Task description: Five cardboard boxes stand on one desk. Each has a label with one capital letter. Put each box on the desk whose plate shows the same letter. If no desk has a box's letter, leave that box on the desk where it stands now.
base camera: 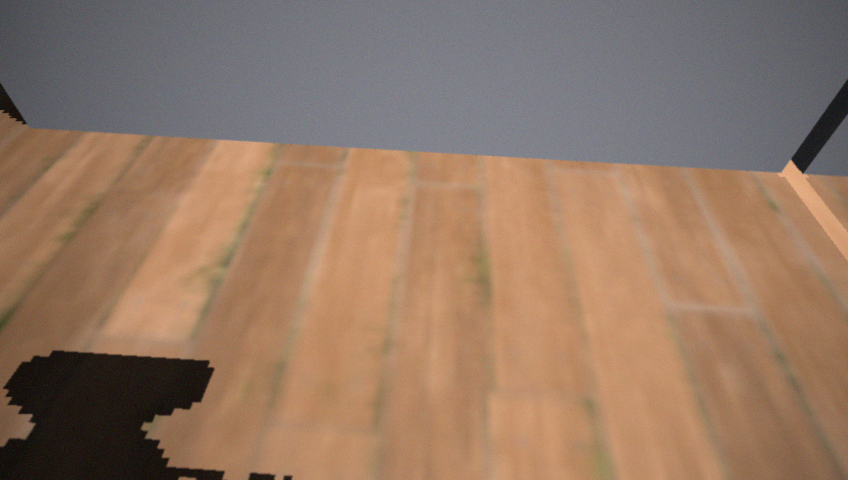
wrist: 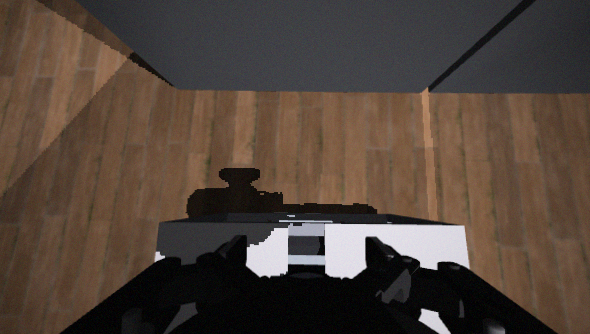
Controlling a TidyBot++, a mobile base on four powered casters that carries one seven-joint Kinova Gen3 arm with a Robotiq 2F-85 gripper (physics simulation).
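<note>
My gripper [wrist: 305, 249] is open and empty in the wrist view, with its two black fingers wide apart above the white and dark top of my own base. No cardboard box, desk, label or letter plate shows in the base camera view or in the wrist view.
A grey wall [base camera: 416, 71] [wrist: 300, 45] rises across the top of both views and meets the wood plank floor [base camera: 440, 267] [wrist: 320, 145]. Dark shadows of the robot fall on the floor at the lower left in the base camera view. A thin bright strip crosses the floor at the right.
</note>
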